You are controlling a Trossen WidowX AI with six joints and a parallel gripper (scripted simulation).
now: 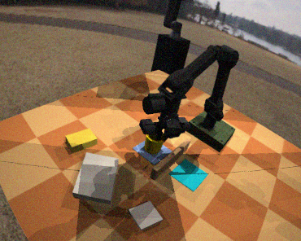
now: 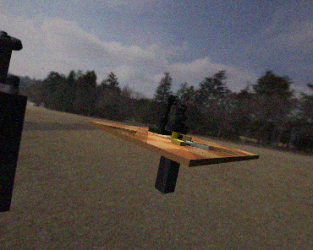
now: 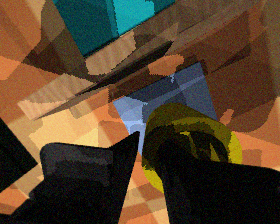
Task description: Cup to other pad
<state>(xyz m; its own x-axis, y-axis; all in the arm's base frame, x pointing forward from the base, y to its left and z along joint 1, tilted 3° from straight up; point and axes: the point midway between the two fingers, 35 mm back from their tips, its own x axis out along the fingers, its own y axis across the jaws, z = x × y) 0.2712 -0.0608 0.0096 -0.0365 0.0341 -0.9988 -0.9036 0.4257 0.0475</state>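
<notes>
Right now the blue pad is 3 cm ahead of my gripper tip, 1 cm to the right of it and 5 cm below it. Round my gripper tip: wooden bar 2 cm ahead, 8 cm to the left, 2 cm below; yellow cup 2 cm ahead, 1 cm to the right; cyan pad 1 cm ahead, 17 cm to the left, 5 cm below.
</notes>
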